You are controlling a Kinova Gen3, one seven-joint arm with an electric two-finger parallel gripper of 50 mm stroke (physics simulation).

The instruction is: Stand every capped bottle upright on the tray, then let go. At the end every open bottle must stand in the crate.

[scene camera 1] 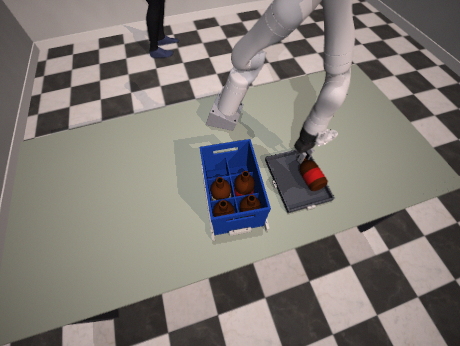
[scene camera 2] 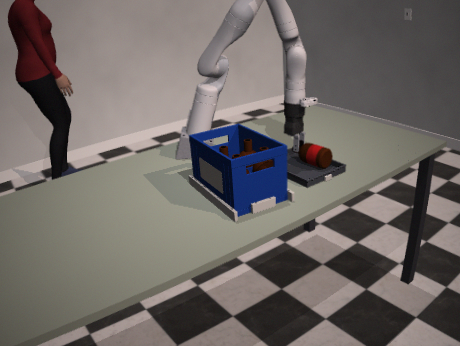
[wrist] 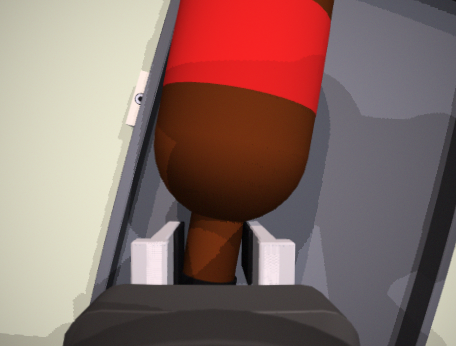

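Pixels of known places: gripper, fingertip midpoint: (scene camera 1: 302,159) (scene camera 2: 298,150) (wrist: 213,243); arm's base at its link origin: (scene camera 1: 227,107).
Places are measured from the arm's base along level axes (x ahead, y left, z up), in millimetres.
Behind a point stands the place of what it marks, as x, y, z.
Note:
A brown bottle with a red label (scene camera 1: 314,175) @[459, 168, 2] (scene camera 2: 316,155) @[476, 147, -15] (wrist: 245,55) @[445, 185, 4] lies on its side on the dark grey tray (scene camera 1: 291,189) @[452, 89, -69] (scene camera 2: 309,180) @[535, 35, -51] (wrist: 390,165) @[417, 83, -69], its base toward the front. A black band shows at its neck end in the wrist view, partly hidden by the gripper body. My gripper (scene camera 1: 304,158) @[364, 186, -34] (scene camera 2: 299,143) @[364, 186, -34] (wrist: 213,243) @[364, 186, -34] points down at the neck and is shut on it, one finger on each side. Several brown bottles stand upright in the blue crate (scene camera 1: 242,224) @[522, -161, -8] (scene camera 2: 260,185) @[520, -171, 1]; dark, open-looking mouths show in scene camera 1. Their lower parts are hidden.
The crate stands left of the tray, its walls rising well above the tray's low rim. The two back compartments show no bottle. White brackets (scene camera 1: 240,231) @[533, -172, -45] (scene camera 2: 263,204) @[533, -175, -54] sit at the crate's foot. The robot base (scene camera 1: 223,119) @[50, -40, -10] stands behind the crate. A person (scene camera 2: 40,75) stands beyond the table.

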